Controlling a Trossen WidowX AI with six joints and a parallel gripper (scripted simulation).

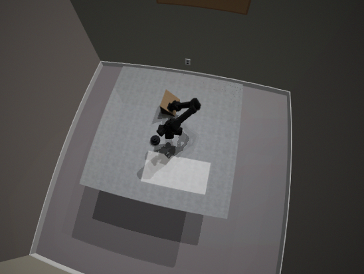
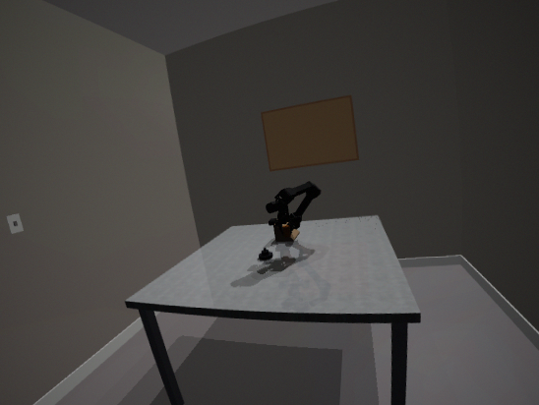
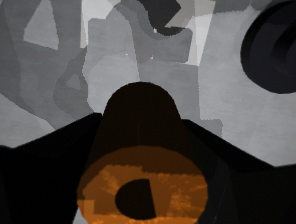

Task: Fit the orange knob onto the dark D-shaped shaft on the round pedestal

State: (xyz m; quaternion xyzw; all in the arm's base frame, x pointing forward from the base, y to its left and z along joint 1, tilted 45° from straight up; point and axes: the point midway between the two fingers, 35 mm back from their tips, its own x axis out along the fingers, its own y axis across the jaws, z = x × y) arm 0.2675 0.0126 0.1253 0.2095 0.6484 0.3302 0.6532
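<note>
The round pedestal lies 6 cm ahead of my gripper tip, 13 cm to the right of it and 9 cm below it. Also, from my gripper tip: orange knob 2 cm above.
</note>
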